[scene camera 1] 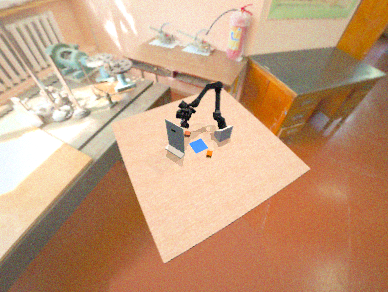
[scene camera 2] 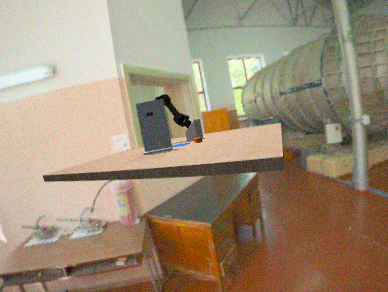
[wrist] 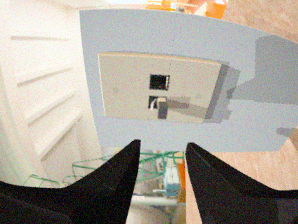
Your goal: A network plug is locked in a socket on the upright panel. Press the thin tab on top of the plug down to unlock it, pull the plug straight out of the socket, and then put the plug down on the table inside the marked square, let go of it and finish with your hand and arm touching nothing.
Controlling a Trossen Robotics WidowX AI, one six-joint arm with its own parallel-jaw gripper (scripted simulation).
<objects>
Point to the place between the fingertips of my gripper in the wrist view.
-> At 163,147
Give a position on an upright panel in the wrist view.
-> At 223,81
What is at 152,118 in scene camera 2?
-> An upright panel.
</objects>
